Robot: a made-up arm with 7 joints.
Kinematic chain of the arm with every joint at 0, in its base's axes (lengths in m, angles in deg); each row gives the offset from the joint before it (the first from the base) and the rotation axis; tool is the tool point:
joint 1: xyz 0 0.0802 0 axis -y
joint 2: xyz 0 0.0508 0 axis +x
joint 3: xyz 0 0 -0.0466 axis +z
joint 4: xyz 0 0 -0.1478 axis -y
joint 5: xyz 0 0 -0.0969 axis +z
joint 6: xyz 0 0 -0.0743 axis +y
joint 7: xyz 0 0 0 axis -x
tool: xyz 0 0 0
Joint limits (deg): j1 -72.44..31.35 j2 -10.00..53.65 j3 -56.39..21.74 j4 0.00..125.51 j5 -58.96..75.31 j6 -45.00..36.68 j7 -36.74..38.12
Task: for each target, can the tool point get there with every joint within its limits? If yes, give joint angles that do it. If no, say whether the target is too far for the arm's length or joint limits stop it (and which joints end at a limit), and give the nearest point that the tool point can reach.
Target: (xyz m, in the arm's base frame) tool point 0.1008 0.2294 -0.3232
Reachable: yes | joints 2.33 16.51 0.91 30.76 -27.96 -35.07 31.10
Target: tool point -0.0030 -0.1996 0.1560
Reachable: no: joint limits stop it (at a limit: joint 1, joint 2, joint 3, joint 4) | nearest point 0.1040 0.0002 -0.0225 | short by 0.289 m
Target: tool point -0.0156 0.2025 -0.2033
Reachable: yes | joints -54.01 47.55 -17.57 107.87 -19.45 -2.89 -4.33
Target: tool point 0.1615 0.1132 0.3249
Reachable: no: joint limits stop it (at a limit: joint 1, joint 2, joint 3, joint 4) | nearest point 0.1182 0.2381 0.0548 | short by 0.301 m
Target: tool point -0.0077 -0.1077 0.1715
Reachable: no: joint limits stop it (at a limit: joint 1, joint 2, joint 3, joint 4) | nearest point 0.1040 0.0002 -0.0225 | short by 0.249 m
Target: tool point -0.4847 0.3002 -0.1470
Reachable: no: too far | nearest point -0.3306 0.2468 -0.1046 | short by 0.168 m
